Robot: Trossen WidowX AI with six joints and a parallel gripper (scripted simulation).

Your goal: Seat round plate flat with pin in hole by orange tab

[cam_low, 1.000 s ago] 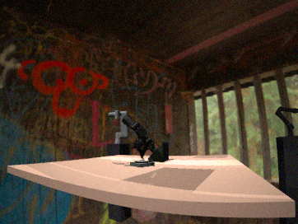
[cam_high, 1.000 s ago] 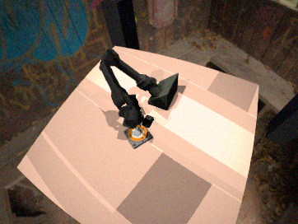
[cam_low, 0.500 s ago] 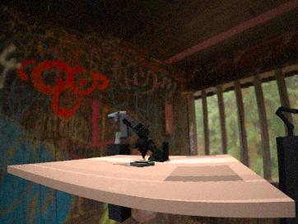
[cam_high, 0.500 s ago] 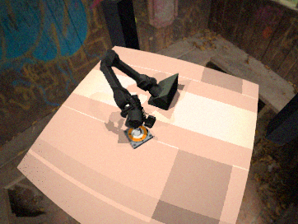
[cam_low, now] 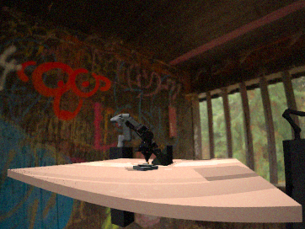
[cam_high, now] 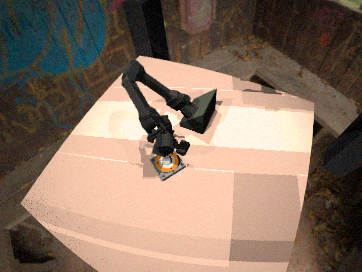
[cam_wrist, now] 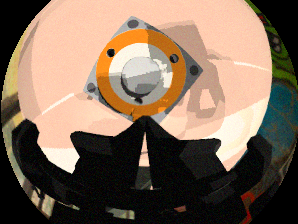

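My gripper tip is 5 cm short of the grey square base, 2 cm to the right of it and 2 cm above it.
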